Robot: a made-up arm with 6 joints. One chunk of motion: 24 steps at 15 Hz.
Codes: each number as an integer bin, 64 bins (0 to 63) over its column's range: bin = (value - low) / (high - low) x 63, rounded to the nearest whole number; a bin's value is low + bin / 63 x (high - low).
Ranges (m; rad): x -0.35..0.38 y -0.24..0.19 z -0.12..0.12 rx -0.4..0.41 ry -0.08..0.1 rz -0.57..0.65
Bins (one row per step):
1: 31 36 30 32 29 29
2: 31 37 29 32 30 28
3: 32 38 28 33 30 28
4: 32 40 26 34 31 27
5: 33 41 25 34 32 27
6: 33 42 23 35 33 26
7: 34 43 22 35 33 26
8: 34 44 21 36 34 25
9: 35 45 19 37 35 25
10: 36 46 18 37 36 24
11: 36 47 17 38 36 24
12: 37 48 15 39 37 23
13: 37 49 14 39 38 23
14: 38 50 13 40 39 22
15: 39 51 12 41 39 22
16: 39 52 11 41 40 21
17: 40 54 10 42 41 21
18: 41 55 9 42 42 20
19: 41 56 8 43 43 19
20: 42 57 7 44 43 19
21: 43 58 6 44 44 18
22: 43 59 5 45 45 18
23: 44 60 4 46 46 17
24: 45 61 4 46 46 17
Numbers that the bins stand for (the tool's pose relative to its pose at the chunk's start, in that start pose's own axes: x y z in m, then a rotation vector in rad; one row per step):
1: 0.0092 0.0057 -0.0057 0.0114 0.0029 -0.0084
2: 0.0092 0.0125 -0.0095 0.0114 0.0057 -0.0278
3: 0.0208 0.0194 -0.0133 0.0243 0.0057 -0.0278
4: 0.0208 0.0330 -0.0210 0.0371 0.0086 -0.0471
5: 0.0324 0.0398 -0.0248 0.0371 0.0114 -0.0471
6: 0.0324 0.0467 -0.0324 0.0500 0.0143 -0.0665
7: 0.0440 0.0535 -0.0362 0.0500 0.0143 -0.0665
8: 0.0440 0.0603 -0.0400 0.0629 0.0171 -0.0859
9: 0.0556 0.0671 -0.0476 0.0757 0.0200 -0.0859
10: 0.0671 0.0740 -0.0514 0.0757 0.0229 -0.1052
11: 0.0671 0.0808 -0.0552 0.0886 0.0229 -0.1052
12: 0.0787 0.0876 -0.0629 0.1014 0.0257 -0.1246
13: 0.0787 0.0944 -0.0667 0.1014 0.0286 -0.1246
14: 0.0903 0.1013 -0.0705 0.1143 0.0314 -0.1440
15: 0.1019 0.1081 -0.0743 0.1271 0.0314 -0.1440
16: 0.1019 0.1149 -0.0781 0.1271 0.0343 -0.1633
17: 0.1135 0.1286 -0.0819 0.1400 0.0371 -0.1633
18: 0.1251 0.1354 -0.0857 0.1400 0.0400 -0.1827
19: 0.1251 0.1422 -0.0895 0.1529 0.0429 -0.2021
20: 0.1367 0.1490 -0.0933 0.1657 0.0429 -0.2021
21: 0.1483 0.1559 -0.0971 0.1657 0.0457 -0.2214
22: 0.1483 0.1627 -0.1010 0.1786 0.0486 -0.2214
23: 0.1598 0.1695 -0.1048 0.1914 0.0514 -0.2408
24: 0.1714 0.1763 -0.1048 0.1914 0.0514 -0.2408

